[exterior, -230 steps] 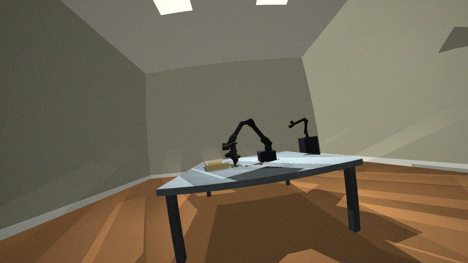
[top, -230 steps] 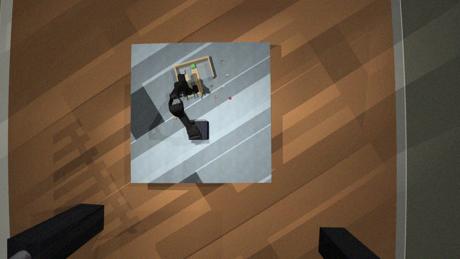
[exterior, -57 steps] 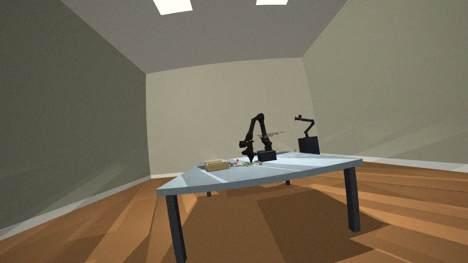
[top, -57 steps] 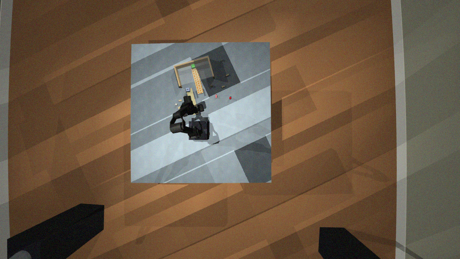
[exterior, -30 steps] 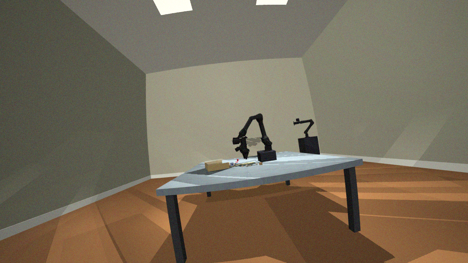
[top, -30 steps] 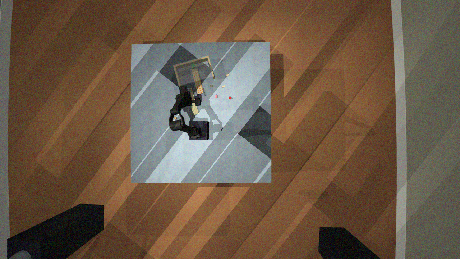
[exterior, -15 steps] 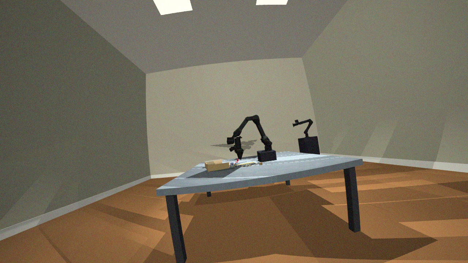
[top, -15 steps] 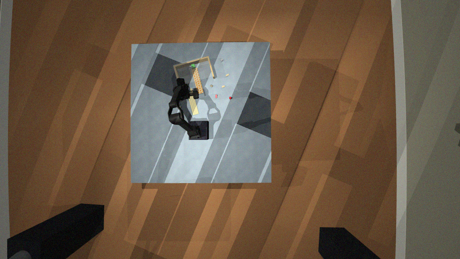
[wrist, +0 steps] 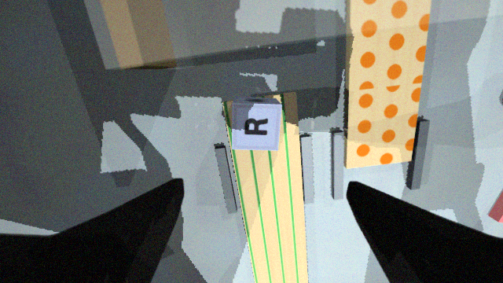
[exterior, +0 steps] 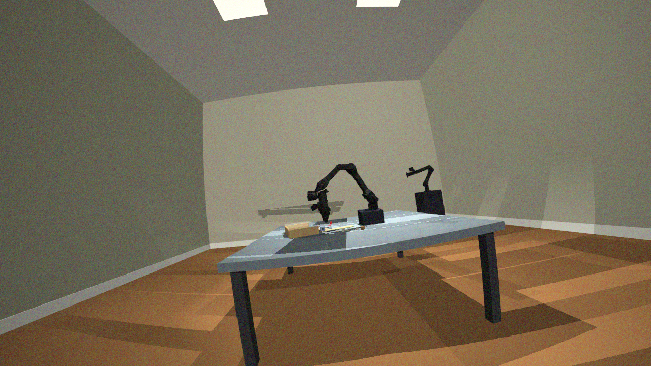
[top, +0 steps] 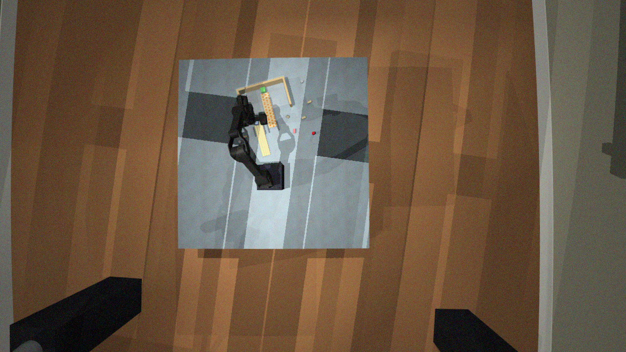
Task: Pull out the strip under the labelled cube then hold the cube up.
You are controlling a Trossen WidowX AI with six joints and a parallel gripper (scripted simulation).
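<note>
The labelled cube lies 20 mm ahead of my gripper tip, 10 mm to the left of it and 40 mm below it. From my gripper tip the other things lie so: red block (30 mm behind, 370 mm to the right, 50 mm below); then pink block (20 mm behind, 250 mm to the right, 60 mm below); then orange block (230 mm behind, 120 mm to the left, 50 mm below).
</note>
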